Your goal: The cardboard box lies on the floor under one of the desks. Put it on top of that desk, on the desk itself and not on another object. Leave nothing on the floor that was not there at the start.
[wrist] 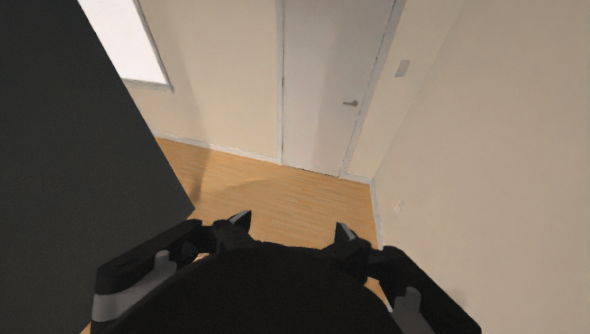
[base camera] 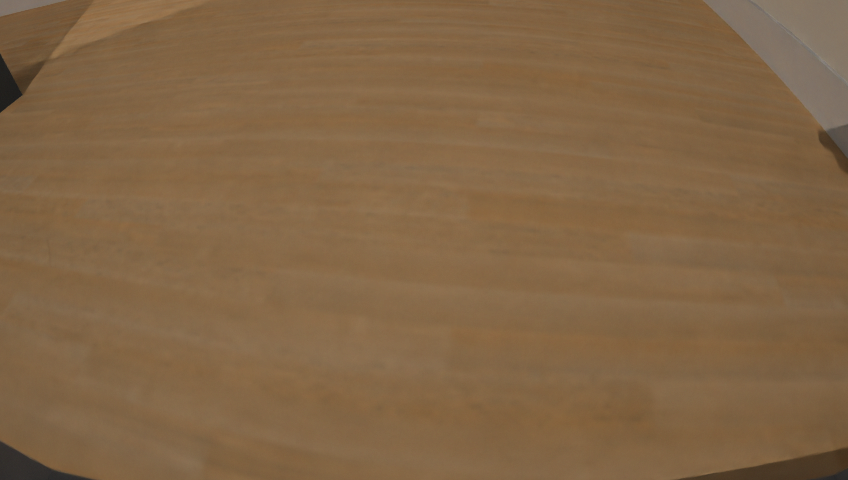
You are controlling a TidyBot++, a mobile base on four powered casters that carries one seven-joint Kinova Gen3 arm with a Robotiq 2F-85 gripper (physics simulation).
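Frame: origin at the arm's base, x left, y back, z up, level; millimetres.
Seen in the pictures: gripper, fingertip midpoint: (wrist: 292,226).
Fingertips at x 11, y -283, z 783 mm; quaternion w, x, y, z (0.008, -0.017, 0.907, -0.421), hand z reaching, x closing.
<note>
A point is followed by its place in that frame.
My gripper (wrist: 292,226) @[x 11, y -283, z 783 mm] is open, with its two fingertips wide apart and nothing between them. It points forward and down towards the wooden floor (wrist: 300,205) @[x 15, y -1205, z -397 mm] (base camera: 416,208) @[x 26, y -492, z -397 mm], well away from it. The cardboard box does not show in the base camera view or in the wrist view. No desk that I can make out shows in either view.
A tall dark panel (wrist: 75,150) @[x 1066, y -630, z 491 mm] stands close on the left in the wrist view. A closed door (wrist: 325,85) @[x -58, y -1777, z 643 mm] with a handle is in the far wall, with a bright window (wrist: 127,42) @[x 2162, y -2063, z 837 mm] left of it. A plain wall (wrist: 500,150) @[x -703, y -788, z 668 mm] runs along the right.
</note>
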